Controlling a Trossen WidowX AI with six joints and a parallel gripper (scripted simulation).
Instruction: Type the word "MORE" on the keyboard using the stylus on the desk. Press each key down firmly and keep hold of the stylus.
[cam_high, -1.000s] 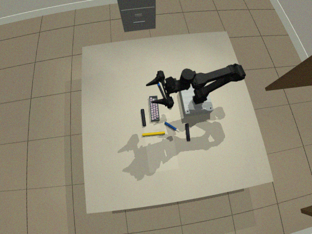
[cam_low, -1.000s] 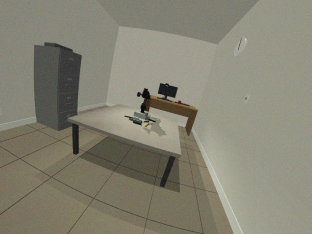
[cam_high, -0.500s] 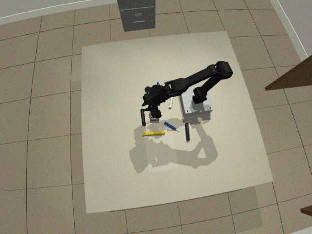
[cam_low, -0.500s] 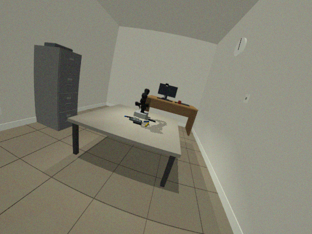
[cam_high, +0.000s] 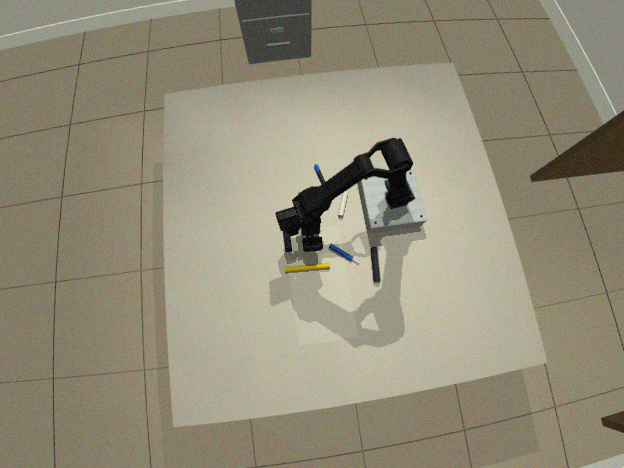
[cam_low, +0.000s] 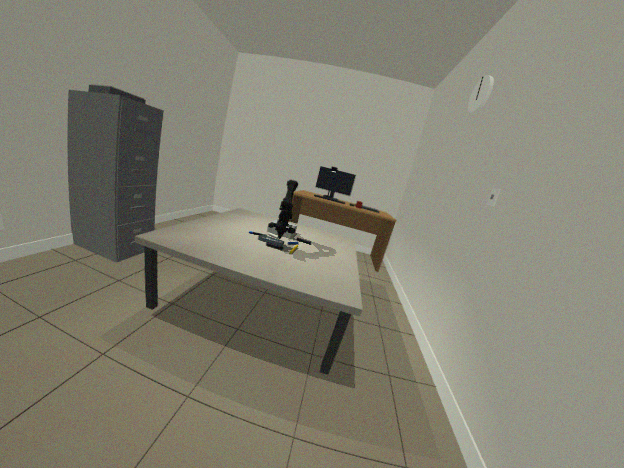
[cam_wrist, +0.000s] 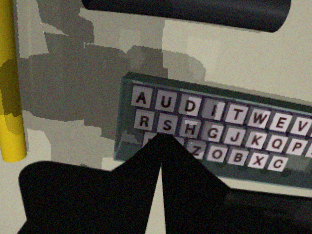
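The stylus lies 110 mm behind my gripper tip, 120 mm to the left of it and 30 mm below it. Also, from my gripper tip: grey stylus tip 130 mm behind, 150 mm to the left, 30 mm below; then white cylinder 150 mm behind, 70 mm to the right, 30 mm below; then yellow pencil 40 mm ahead, 120 mm to the left, 30 mm below.
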